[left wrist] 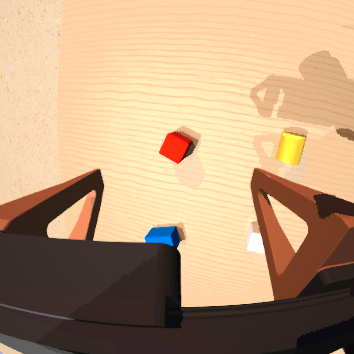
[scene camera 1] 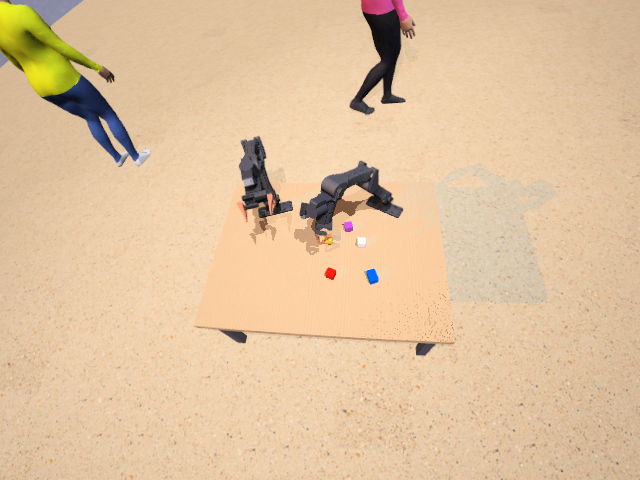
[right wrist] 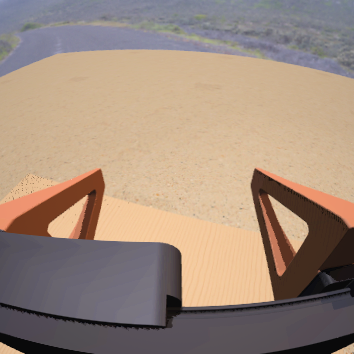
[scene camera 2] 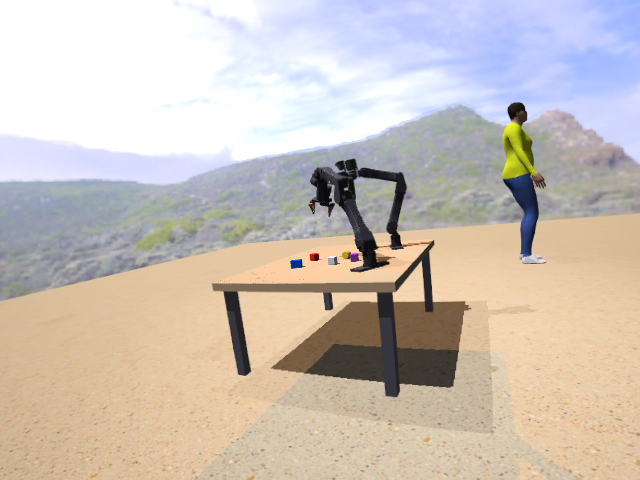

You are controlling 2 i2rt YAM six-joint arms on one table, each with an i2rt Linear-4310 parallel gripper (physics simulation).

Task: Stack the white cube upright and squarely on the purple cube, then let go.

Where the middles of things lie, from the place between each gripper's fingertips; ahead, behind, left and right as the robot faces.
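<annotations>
My right hand is 0.44 m above the yellow cube [left wrist: 290,146], and it is also 0.17 m past the cube and 0.21 m to the right of it.
For my left hand, I find the yellow cube 0.24 m below it and 0.13 m behind it.
</annotations>
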